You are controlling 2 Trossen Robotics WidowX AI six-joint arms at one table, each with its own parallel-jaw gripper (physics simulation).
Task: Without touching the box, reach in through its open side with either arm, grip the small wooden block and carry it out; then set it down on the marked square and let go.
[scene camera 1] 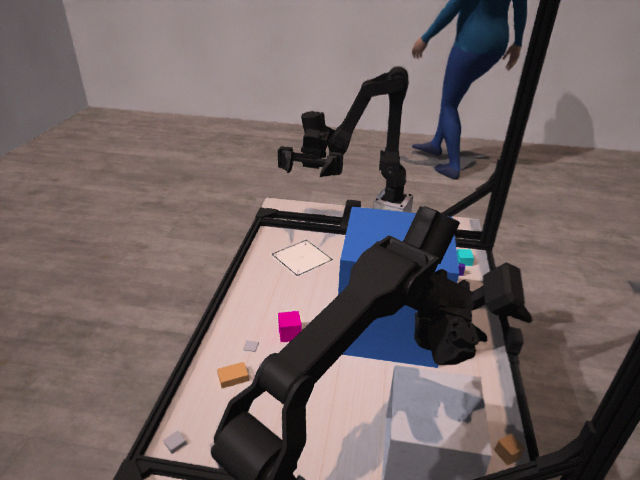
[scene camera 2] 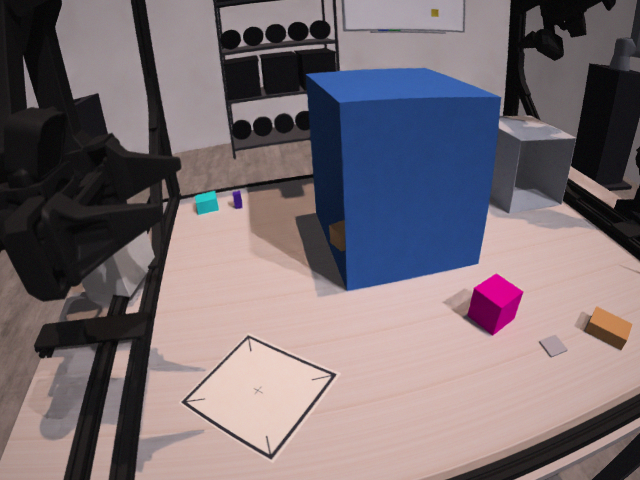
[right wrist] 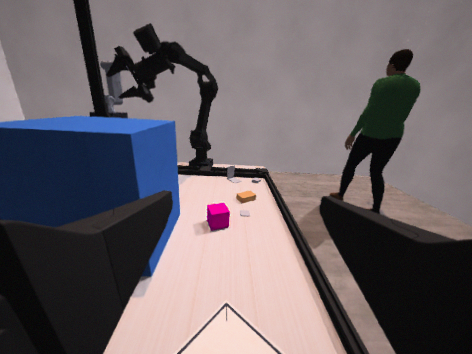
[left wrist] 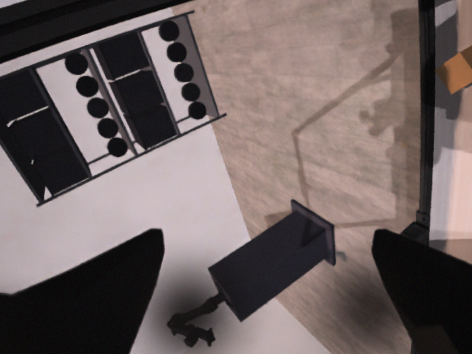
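The small wooden block [scene camera 2: 338, 235] shows in part, inside the blue box [scene camera 1: 382, 227] [scene camera 2: 413, 180] [right wrist: 75, 165], through the open side facing left in scene camera 2. The marked square [scene camera 1: 318, 249] [scene camera 2: 292, 355] [right wrist: 202, 329] lies bare on the table, apart from the box. My right gripper [scene camera 1: 305, 172] [scene camera 2: 169, 186] [right wrist: 247, 200] is open and empty, raised above the table end beyond the square in scene camera 1. My left gripper [scene camera 1: 505, 328] [left wrist: 268, 240] [right wrist: 113, 86] is open and empty, raised near the right table edge in scene camera 1.
A magenta cube [scene camera 1: 289, 326] [scene camera 2: 495, 304] [right wrist: 218, 217], an orange block [scene camera 1: 233, 375] [scene camera 2: 608, 327] and a grey open box [scene camera 1: 439, 387] [scene camera 2: 532, 129] stand on the table. Cyan [scene camera 1: 465, 256] [scene camera 2: 206, 202] and purple [scene camera 2: 237, 199] blocks lie beyond the blue box. Black rails border the table.
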